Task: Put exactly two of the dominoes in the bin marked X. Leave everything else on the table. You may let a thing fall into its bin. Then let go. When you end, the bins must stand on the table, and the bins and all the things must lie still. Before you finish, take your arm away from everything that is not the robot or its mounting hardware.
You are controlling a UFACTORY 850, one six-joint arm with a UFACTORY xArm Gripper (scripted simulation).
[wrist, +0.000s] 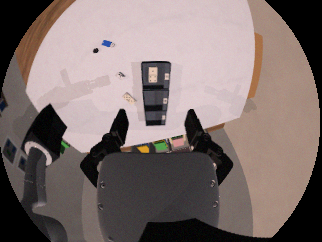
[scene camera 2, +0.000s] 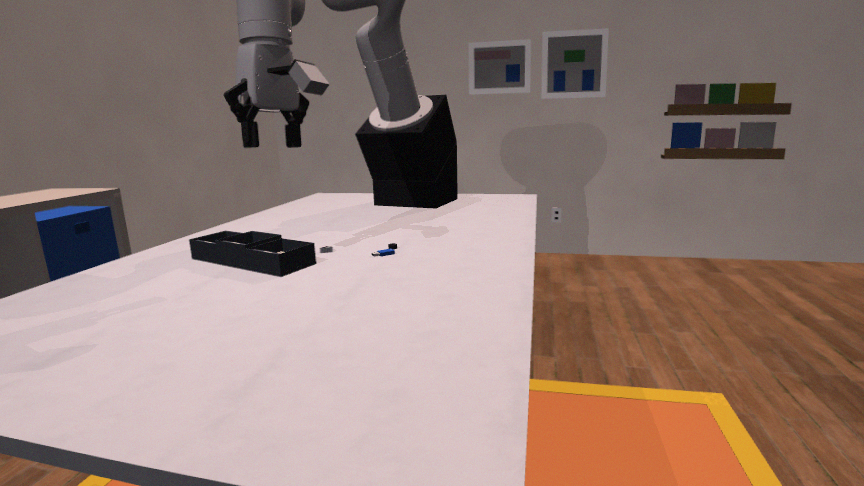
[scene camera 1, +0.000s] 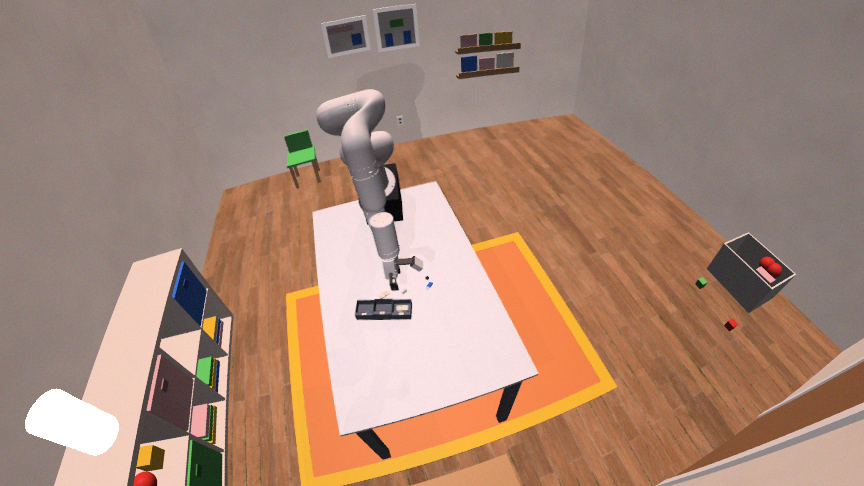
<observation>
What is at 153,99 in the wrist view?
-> A black bin tray.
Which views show the black bin tray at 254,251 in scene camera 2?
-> The wrist view, scene camera 2 and scene camera 1: all of them.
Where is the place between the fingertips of the gripper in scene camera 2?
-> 273,147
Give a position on a black bin tray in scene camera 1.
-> At 388,311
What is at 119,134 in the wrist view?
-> The gripper.
</observation>
